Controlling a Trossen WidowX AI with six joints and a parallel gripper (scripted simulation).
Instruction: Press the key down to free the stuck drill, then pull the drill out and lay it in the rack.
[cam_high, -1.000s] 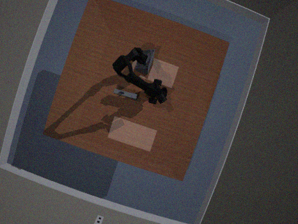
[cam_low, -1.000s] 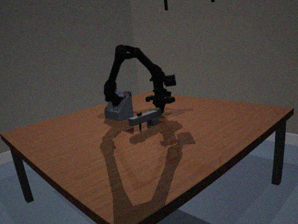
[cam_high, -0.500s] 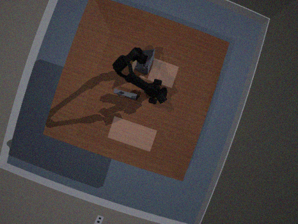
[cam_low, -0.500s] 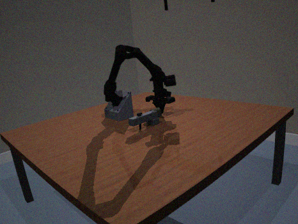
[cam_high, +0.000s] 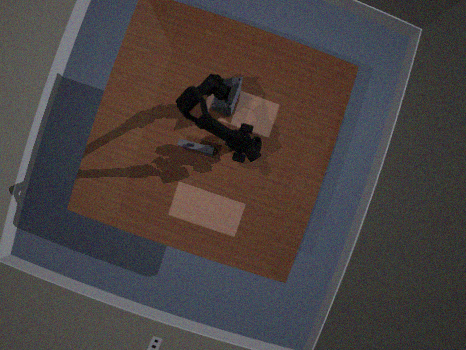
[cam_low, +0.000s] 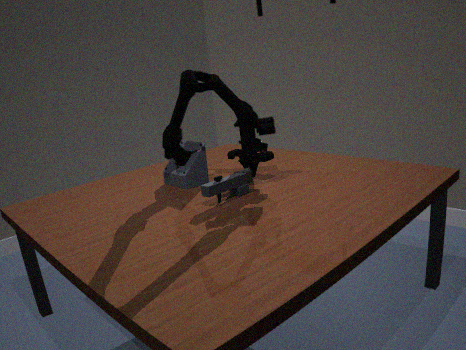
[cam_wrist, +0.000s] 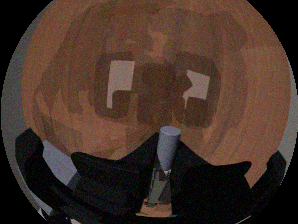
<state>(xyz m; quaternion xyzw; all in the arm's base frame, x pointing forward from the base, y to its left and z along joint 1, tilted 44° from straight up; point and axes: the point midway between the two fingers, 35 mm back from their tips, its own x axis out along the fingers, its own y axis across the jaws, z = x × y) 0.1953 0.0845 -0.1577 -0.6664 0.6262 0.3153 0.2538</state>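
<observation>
The drill lies 40 mm to the right of my gripper tip and 40 mm above it. Round my gripper tip: dark key (100 mm ahead, 240 mm to the right, 40 mm above); grey rack (50 mm to the right, 10 mm above).
</observation>
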